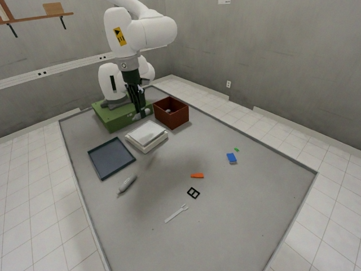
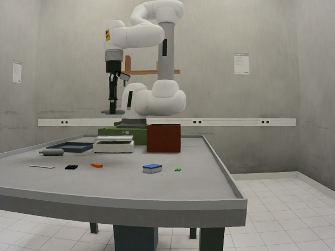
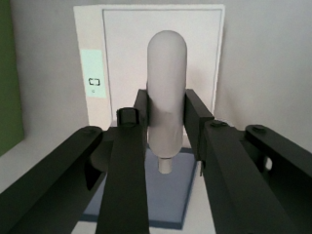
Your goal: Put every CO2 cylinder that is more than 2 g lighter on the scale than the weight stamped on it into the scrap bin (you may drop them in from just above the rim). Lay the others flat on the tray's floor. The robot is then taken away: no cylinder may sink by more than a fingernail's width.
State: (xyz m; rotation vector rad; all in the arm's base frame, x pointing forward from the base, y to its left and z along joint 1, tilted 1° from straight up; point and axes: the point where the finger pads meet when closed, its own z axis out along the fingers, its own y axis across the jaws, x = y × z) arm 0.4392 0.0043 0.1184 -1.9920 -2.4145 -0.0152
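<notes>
My hand is 1 cm past the dark blue tray, 23 cm to the left of it and 20 cm above it. The rest, counted from my hand: white scale: 1 cm behind, 17 cm below; scale plate: 15 cm below; red-brown scrap bin: 8 cm behind, 23 cm to the left, 17 cm below.
</notes>
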